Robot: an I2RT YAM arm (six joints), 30 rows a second.
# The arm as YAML. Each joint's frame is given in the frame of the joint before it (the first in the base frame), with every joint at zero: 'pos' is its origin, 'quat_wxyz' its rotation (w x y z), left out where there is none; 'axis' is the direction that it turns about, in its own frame. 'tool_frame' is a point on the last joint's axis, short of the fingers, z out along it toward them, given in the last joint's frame.
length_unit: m
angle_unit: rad
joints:
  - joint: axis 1
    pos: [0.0, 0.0, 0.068]
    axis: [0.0, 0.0, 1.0]
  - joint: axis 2
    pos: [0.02, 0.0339, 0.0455]
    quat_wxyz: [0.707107, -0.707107, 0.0, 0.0]
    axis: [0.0, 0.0, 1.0]
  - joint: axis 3
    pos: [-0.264, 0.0, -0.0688]
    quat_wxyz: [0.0, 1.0, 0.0, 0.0]
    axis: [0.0, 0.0, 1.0]
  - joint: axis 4
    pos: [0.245, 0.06, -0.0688]
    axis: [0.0, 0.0, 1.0]
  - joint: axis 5
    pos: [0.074, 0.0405, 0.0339]
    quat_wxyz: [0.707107, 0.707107, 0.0, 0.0]
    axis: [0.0, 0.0, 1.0]
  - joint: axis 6
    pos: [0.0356, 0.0, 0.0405]
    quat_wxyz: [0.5, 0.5, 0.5, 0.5]
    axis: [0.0, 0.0, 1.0]
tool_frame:
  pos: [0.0, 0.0, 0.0]
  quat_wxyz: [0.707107, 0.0, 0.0, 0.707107]
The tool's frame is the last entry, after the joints.
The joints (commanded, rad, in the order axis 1, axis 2, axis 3, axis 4, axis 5, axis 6), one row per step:
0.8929 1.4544 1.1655 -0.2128 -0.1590 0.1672
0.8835 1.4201 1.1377 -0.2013 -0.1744 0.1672
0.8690 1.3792 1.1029 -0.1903 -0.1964 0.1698
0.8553 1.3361 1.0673 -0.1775 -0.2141 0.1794
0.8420 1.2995 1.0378 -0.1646 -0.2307 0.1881
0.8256 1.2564 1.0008 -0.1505 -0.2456 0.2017
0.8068 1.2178 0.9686 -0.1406 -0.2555 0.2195
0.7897 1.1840 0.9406 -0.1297 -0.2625 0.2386
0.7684 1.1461 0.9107 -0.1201 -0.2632 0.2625
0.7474 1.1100 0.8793 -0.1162 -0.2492 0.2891
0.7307 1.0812 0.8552 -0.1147 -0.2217 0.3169
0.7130 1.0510 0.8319 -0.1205 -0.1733 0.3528
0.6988 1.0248 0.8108 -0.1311 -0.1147 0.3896
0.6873 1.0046 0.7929 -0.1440 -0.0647 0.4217
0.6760 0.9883 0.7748 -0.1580 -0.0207 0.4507
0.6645 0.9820 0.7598 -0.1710 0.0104 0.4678
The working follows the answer.
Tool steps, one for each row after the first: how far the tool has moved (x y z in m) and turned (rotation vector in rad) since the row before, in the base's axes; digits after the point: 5 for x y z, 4 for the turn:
-0.00303 -0.00784 0.00221 0.0186 -0.0057 0.0042
-0.00323 -0.01001 0.00142 0.0207 -0.0012 0.0039
-0.00378 -0.01007 0.00152 0.0245 0.0004 -0.0020
-0.00295 -0.00860 0.00140 0.0233 -0.0009 -0.0018
-0.00349 -0.01028 0.00031 0.0248 0.0020 -0.0081
-0.00239 -0.00988 -0.00006 0.0222 0.0062 -0.0164
-0.00204 -0.00854 -0.00006 0.0222 0.0059 -0.0175
-0.00191 -0.00991 -0.00015 0.0235 0.0072 -0.0289
-0.00170 -0.00982 -0.00207 0.0153 0.0119 -0.0430
-0.00108 -0.00801 -0.00174 0.0118 0.0111 -0.0517
-0.00089 -0.00886 -0.00211 0.0089 0.0157 -0.0751
-0.00088 -0.00796 -0.00289 0.0041 0.0177 -0.0816
-0.00080 -0.00649 -0.00338 0.0013 0.0186 -0.0694
-0.00058 -0.00585 -0.00443 -0.0019 0.0204 -0.0627
0.00058 -0.00430 -0.00532 -0.0102 0.0197 -0.0467

Tool pose at each row, in the base's axes (x y z in m, rotation vector in rad; rounded; the steps above come from the unrounded poses):
0.20695 0.26601 0.31093 -0.8644 1.9890 0.7973
0.20391 0.25817 0.31314 -0.8595 1.9725 0.8136
0.20069 0.24816 0.31456 -0.8518 1.9587 0.8342
0.19691 0.23809 0.31609 -0.8353 1.9455 0.8556
0.19396 0.22949 0.31748 -0.8200 1.9317 0.8750
0.19048 0.21921 0.31779 -0.7965 1.9210 0.8935
0.18809 0.20932 0.31774 -0.7647 1.9172 0.9068
0.18605 0.20078 0.31768 -0.7319 1.9130 0.9191
0.18414 0.19087 0.31753 -0.6863 1.9112 0.9260
0.18244 0.18105 0.31547 -0.6295 1.9201 0.9188
0.18136 0.17304 0.31373 -0.5664 1.9306 0.9021
0.18047 0.16417 0.31161 -0.4797 1.9480 0.8693
0.17958 0.15621 0.30872 -0.3885 1.9676 0.8280
0.17879 0.14973 0.30534 -0.3110 1.9863 0.7911
0.17821 0.14388 0.30091 -0.2413 2.0062 0.7553
0.17879 0.13958 0.29559 -0.1930 2.0278 0.7207

